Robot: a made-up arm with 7 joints. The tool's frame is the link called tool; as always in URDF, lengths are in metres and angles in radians. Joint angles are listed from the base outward.
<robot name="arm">
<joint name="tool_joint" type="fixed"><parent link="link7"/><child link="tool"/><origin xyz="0 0 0" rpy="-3.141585 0 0"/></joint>
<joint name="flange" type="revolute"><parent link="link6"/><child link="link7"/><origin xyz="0.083 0 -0.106"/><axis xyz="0 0.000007 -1"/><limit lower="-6.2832" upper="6.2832"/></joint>
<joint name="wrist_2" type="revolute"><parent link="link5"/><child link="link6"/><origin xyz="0 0 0"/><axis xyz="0 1 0.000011"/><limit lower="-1.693" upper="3.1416"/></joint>
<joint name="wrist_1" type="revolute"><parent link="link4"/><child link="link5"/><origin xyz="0.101 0 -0.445"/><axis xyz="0 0.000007 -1"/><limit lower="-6.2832" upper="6.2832"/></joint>
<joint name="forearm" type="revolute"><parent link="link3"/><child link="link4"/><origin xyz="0.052 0 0"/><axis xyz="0 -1 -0.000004"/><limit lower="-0.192" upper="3.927"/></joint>
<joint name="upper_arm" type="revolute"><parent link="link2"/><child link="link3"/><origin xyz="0 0 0.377"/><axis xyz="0 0 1"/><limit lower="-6.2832" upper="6.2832"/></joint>
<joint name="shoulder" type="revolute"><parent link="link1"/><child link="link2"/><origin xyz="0 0 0"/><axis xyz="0 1 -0.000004"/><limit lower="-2.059" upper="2.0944"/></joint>
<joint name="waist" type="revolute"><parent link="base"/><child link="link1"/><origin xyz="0 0 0.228"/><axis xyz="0 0 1"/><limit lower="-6.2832" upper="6.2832"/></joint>
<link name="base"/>
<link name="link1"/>
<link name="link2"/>
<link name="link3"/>
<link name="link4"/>
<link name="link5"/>
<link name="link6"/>
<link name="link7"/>
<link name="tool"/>
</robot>
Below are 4 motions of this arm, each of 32 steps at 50 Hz.
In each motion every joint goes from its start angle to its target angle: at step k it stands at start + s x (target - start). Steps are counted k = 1, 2, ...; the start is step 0. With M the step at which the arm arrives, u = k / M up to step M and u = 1 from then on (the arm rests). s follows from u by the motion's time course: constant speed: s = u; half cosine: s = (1 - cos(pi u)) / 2; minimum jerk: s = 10 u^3 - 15 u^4 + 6 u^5.
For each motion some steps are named. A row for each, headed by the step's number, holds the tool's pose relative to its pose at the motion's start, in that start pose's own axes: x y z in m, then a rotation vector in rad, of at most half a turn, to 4 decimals.
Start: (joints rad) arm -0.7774 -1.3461 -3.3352 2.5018 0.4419 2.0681 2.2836
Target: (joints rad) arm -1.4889 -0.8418 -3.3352 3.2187 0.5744 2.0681 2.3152
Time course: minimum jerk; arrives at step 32
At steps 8, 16, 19, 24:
8: 0.0543 0.0156 -0.0743 0.0693 -0.1242 0.0002
16: 0.3249 0.1250 -0.2848 0.3884 -0.5526 0.0520
19: 0.4526 0.1997 -0.3311 0.5522 -0.7072 0.0976
24: 0.6056 0.3204 -0.3488 0.7881 -0.8725 0.1760

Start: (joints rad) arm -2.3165 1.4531 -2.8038 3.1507 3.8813 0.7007 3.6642
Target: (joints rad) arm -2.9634 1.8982 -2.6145 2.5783 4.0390 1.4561 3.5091
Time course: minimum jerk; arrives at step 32
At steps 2, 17, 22, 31, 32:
2: -0.0012 -0.0004 -0.0006 0.0001 -0.0001 0.0006
17: -0.2712 -0.1212 -0.2301 -0.0289 -0.0415 0.1107
22: -0.3526 -0.1915 -0.3836 -0.0641 -0.0760 0.1333
31: -0.3850 -0.2439 -0.5001 -0.0892 -0.1067 0.1373
32: -0.3851 -0.2439 -0.5003 -0.0893 -0.1067 0.1373

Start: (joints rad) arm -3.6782 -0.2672 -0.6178 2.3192 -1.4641 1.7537 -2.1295
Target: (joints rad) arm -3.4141 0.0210 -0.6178 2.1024 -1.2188 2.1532 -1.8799
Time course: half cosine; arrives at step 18
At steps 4, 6, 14, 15, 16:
4: 0.0349 0.0295 -0.0161 0.0062 0.0337 -0.0381
6: 0.0762 0.0590 -0.0360 0.0177 0.0675 -0.0828
14: 0.2854 0.1388 -0.1445 0.1275 0.1479 -0.3040
15: 0.3021 0.1409 -0.1536 0.1394 0.1480 -0.3213
16: 0.3144 0.1420 -0.1602 0.1483 0.1474 -0.3340

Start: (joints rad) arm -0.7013 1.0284 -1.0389 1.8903 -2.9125 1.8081 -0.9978
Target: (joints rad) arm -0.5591 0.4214 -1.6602 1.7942 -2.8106 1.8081 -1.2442
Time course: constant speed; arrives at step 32
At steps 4, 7, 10, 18, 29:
4: 0.0468 -0.0548 0.0462 0.0631 -0.0035 -0.1123
7: 0.0810 -0.0999 0.0765 0.1098 -0.0006 -0.1974
10: 0.1145 -0.1482 0.1028 0.1558 0.0072 -0.2830
18: 0.1985 -0.2898 0.1503 0.2729 0.0508 -0.5132
29: 0.2976 -0.5023 0.1563 0.4130 0.1639 -0.8306

